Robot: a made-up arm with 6 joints.
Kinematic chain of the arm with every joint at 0, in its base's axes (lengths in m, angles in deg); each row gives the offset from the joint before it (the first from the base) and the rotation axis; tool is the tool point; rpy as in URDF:
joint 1: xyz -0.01 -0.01 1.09 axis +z
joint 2: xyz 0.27 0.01 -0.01 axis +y
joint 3: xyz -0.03 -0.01 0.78 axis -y
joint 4: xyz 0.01 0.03 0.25 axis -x
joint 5: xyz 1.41 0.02 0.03 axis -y
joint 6: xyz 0.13 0.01 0 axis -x
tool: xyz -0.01 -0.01 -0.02 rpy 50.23 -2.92 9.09
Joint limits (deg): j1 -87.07..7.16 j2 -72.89..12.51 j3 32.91..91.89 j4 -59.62..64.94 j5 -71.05..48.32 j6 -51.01..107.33
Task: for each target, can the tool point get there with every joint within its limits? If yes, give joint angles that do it. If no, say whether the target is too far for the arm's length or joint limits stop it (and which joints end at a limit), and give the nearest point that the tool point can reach.
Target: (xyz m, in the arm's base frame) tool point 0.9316 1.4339 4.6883
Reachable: no: too far | nearest point 0.7467 0.2269 3.3421 | short by 1.817 m
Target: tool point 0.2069 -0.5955 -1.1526
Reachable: no: joint limits stop it (at a limit: joint 1, joint 2, joint 3, joint 5, joint 6) | nearest point -2.0114 -0.2724 1.3105 | short by 3.331 m
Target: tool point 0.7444 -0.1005 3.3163
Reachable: yes | joints -10.04 -3.87 54.13 -4.94 12.02 13.16
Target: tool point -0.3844 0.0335 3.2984
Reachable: yes | joints -10.03 -27.23 61.09 -47.85 23.47 62.66
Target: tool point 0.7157 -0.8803 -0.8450
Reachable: no: joint limits stop it (at a limit: joint 2, joint 3, joint 5, joint 6) | nearest point 1.0829 -1.3206 2.4920 | short by 3.386 m
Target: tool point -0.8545 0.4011 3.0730
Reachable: yes | joints -23.68 -37.80 66.82 -0.37 26.83 56.37
